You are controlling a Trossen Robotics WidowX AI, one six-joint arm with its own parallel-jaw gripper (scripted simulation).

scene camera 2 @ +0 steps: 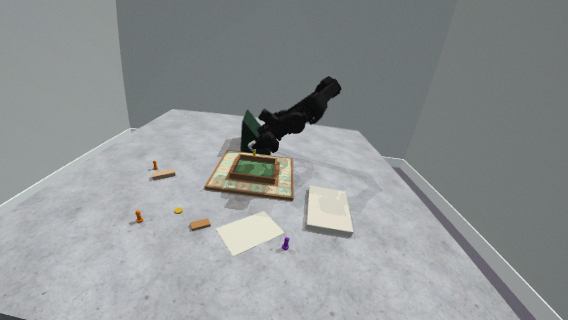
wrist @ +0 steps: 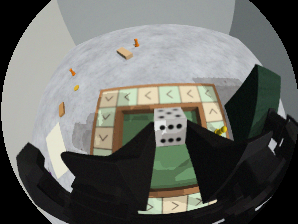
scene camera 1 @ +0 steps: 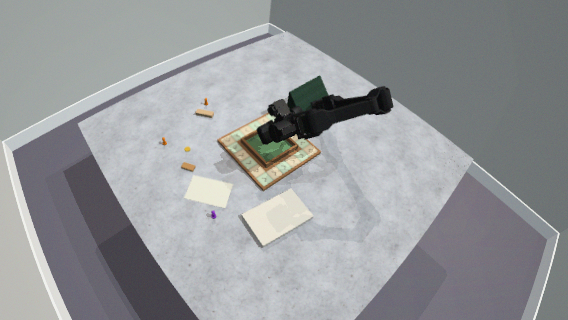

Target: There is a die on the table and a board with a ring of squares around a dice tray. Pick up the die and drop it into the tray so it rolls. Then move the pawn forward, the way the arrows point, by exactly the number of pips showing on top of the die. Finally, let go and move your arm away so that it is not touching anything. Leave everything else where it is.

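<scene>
In the wrist view a cream slab is out of frame, but you'd find the slab in scene camera 1 and in scene camera 2. On the cream slab, (scene camera 1: 284, 213) and (scene camera 2: 330, 201) are the same spot.
</scene>
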